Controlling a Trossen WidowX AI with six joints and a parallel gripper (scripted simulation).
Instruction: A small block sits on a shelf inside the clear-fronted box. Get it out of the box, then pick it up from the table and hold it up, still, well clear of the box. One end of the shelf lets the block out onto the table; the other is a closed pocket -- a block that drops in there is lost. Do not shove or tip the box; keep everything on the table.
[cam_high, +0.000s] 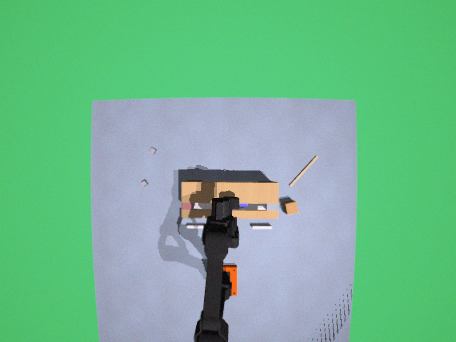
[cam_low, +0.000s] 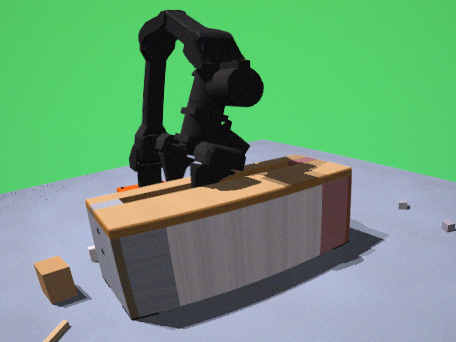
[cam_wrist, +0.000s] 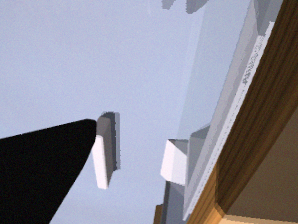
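Now: the tan-topped box 40 mm ahead of my gripper tip, 30 mm to the left of it and 20 mm below it. From my gripper tip the other things lie so: tan cube 250 mm to the right, 60 mm below, 20 mm ahead; then blue block 60 mm ahead, 30 mm to the right; then thin wooden stick 320 mm to the right, 190 mm ahead, 80 mm below.
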